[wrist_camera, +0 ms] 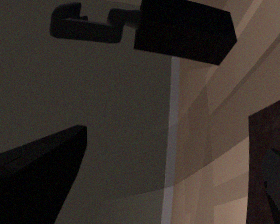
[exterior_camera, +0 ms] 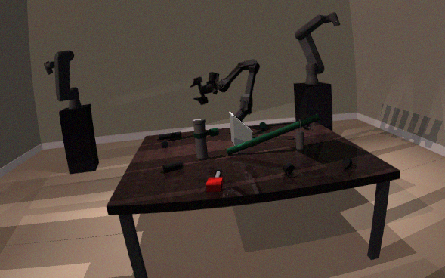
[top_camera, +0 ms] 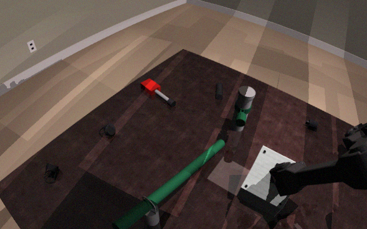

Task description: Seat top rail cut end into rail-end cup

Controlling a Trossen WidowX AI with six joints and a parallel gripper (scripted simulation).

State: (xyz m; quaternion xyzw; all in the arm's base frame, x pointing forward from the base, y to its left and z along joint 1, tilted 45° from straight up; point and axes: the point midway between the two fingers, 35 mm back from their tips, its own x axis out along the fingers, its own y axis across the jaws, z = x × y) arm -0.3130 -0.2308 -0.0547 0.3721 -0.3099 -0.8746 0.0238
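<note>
Right now my gripper tip is 530 mm short of the green rail-end cup, 20 mm to the right of it and 180 mm above it. From my gripper tip the other things lie so: dark cylinder: 40 mm behind, 180 mm to the right, 290 mm below; then small grey post: 650 mm ahead, 490 mm to the left, 200 mm below; then green brace band: 540 mm ahead, 10 mm to the right, 180 mm below.
</note>
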